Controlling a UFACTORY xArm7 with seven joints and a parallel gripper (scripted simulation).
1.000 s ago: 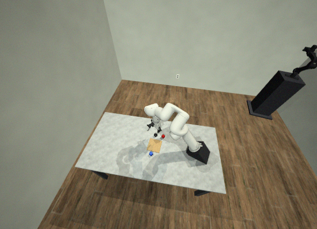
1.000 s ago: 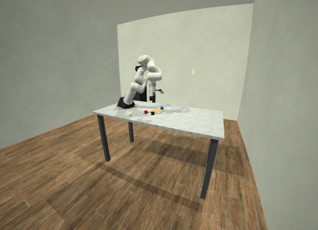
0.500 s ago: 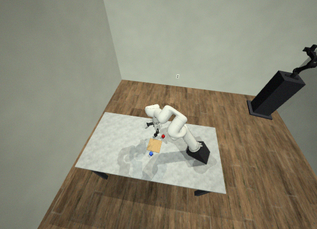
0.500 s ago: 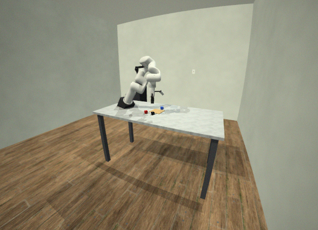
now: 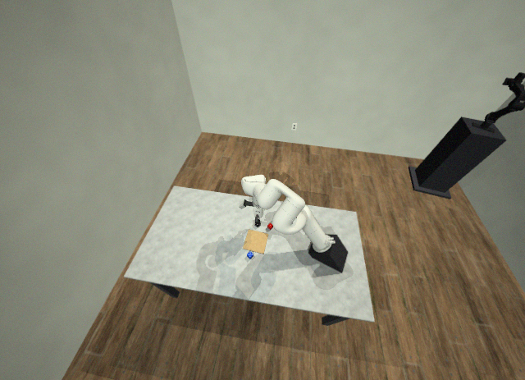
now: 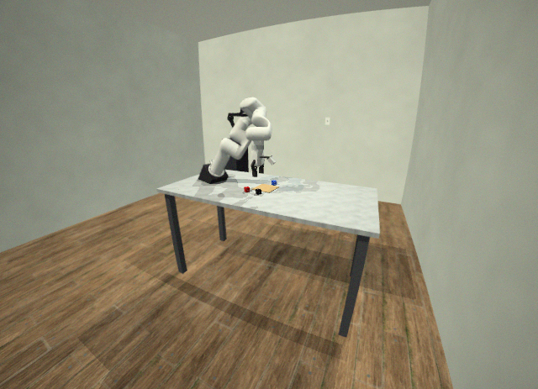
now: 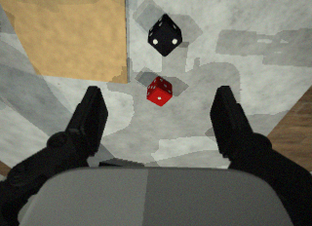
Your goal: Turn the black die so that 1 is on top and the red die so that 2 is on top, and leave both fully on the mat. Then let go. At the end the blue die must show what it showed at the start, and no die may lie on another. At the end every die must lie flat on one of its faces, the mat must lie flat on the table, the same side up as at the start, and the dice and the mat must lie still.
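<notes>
Now: the black die 12 cm below my hand. Round my hand: blue die 22 cm to the left, 12 cm below, 2 cm behind; red die 12 cm below, 8 cm behind, 1 cm to the right; tan mat 13 cm below, 11 cm to the left, 2 cm behind.
</notes>
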